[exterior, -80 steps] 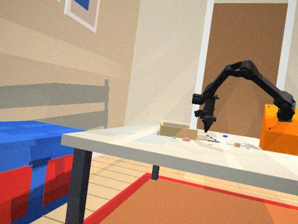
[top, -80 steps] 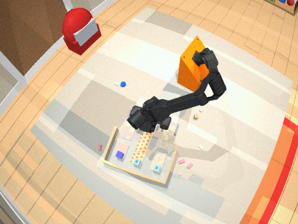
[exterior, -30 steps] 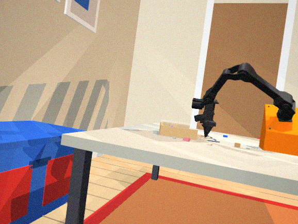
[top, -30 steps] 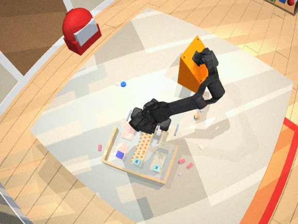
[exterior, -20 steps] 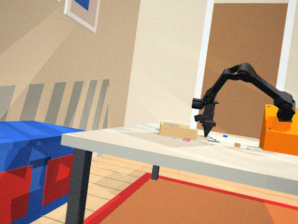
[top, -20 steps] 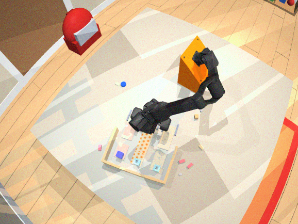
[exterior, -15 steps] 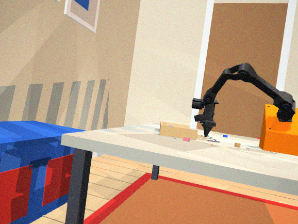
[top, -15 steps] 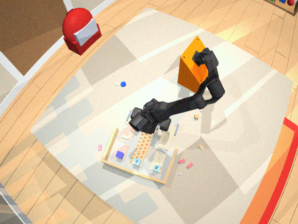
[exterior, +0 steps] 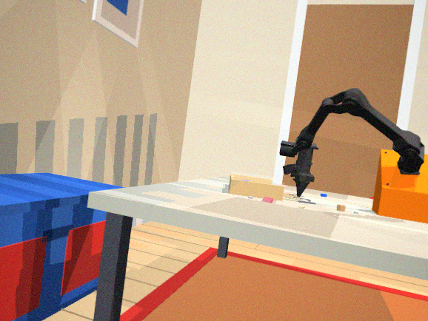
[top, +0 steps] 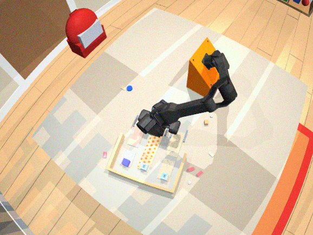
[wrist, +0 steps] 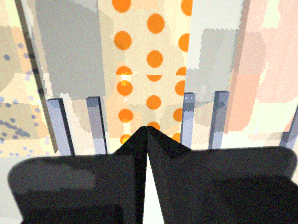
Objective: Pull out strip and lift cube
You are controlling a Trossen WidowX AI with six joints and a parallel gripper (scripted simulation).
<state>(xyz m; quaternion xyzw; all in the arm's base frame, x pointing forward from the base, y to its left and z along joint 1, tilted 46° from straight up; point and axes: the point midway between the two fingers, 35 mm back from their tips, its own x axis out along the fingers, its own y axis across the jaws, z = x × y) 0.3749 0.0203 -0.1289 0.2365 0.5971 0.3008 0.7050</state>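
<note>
The orange-dotted strip lies 10 cm ahead of my gripper tip and 1 cm to the left of it. The rest, counted from my gripper tip: tan cube (14 cm behind, 19 cm to the left).
</note>
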